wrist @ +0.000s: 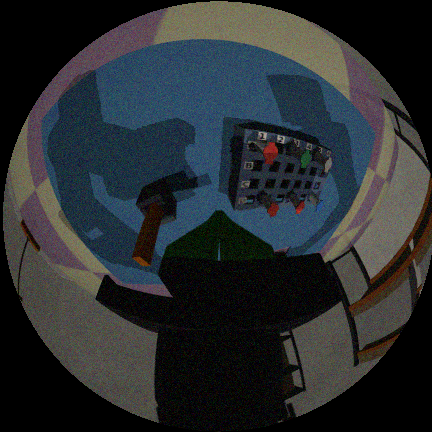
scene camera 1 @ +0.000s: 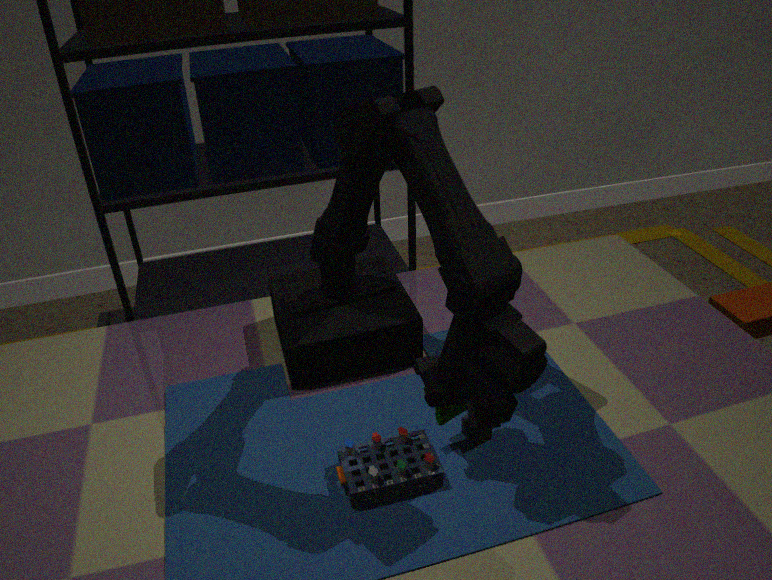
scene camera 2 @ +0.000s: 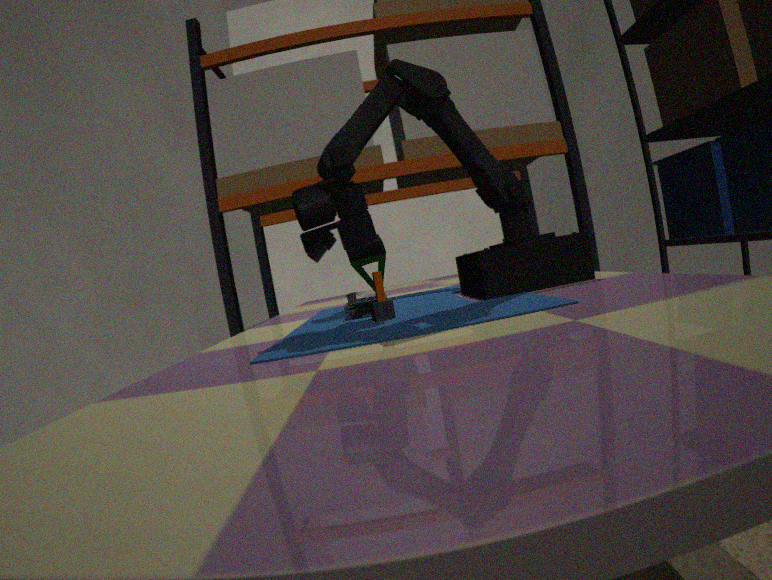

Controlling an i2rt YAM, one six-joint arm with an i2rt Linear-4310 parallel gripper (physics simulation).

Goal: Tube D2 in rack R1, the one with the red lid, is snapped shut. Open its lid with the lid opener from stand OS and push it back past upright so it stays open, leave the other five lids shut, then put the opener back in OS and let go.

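Pixels of known places: gripper, fingertip midpoint: point(wrist: 218, 216) point(scene camera 1: 439, 422); arm's base, link origin: point(scene camera 1: 341, 293) point(scene camera 2: 519, 244).
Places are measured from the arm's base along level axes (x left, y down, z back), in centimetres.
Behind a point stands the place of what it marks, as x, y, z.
Rack R1 point(scene camera 1: 399, 490) @(-5.3, 8.0, -38.2) point(wrist: 236, 172) @(0.7, 8.0, -34.3) stands on the blue mat. Tube D2's red lid point(scene camera 1: 403, 432) @(-2.0, 4.0, -32.1) point(wrist: 273, 209) @(-2.0, 4.0, -31.9) is in the row nearer the arm base; the dim view does not clearly show its tilt. Other lids are red point(scene camera 1: 376, 437) @(-5.8, 4.0, -31.5) point(wrist: 299, 206) @(-5.6, 4.0, -31.6), blue point(scene camera 1: 349, 444) @(-9.7, 4.0, -31.2) point(wrist: 320, 204) @(-9.8, 4.0, -31.2), red point(scene camera 1: 429, 458) @(-0.7, 4.0, -38.0) point(wrist: 270, 152) @(-0.7, 4.0, -37.9), green point(scene camera 1: 401, 465) @(-4.6, 4.0, -37.6) point(wrist: 306, 159) @(-4.7, 4.0, -37.4) and white point(scene camera 1: 373, 470) @(-8.3, 4.0, -36.9) point(wrist: 327, 164) @(-8.3, 4.0, -36.9). The opener's orange handle point(scene camera 2: 378, 286) @(10.4, 2.8, -32.8) point(wrist: 149, 234) @(9.6, 2.6, -33.0) rises from dark stand OS point(scene camera 2: 383, 310) @(10.9, 7.1, -32.8) point(wrist: 167, 207) @(8.1, 5.6, -33.1). My gripper point(scene camera 1: 440, 422) @(3.5, 4.1, -32.3) point(scene camera 2: 374, 288) @(3.5, 4.1, -32.3) point(wrist: 218, 216) @(3.5, 4.1, -32.3) is shut and empty, beside the handle on the rack side.
The blue mat point(scene camera 1: 312, 424) @(-12.3, 8.8, -20.5) point(scene camera 2: 430, 302) @(-2.1, 8.8, -21.5) point(wrist: 200, 75) @(3.4, 8.8, -45.1) lies on the checkered surface. A dark bar point(wrist: 192, 183) @(5.5, 8.8, -33.3) points from the stand toward the rack. An orange block point(scene camera 1: 748, 305) lies far right. Shelving with blue bins point(scene camera 1: 243, 118) stands behind the arm base point(scene camera 1: 352, 343) @(-2.3, 2.0, -12.2) point(scene camera 2: 530, 268) @(10.8, 4.8, -4.0).
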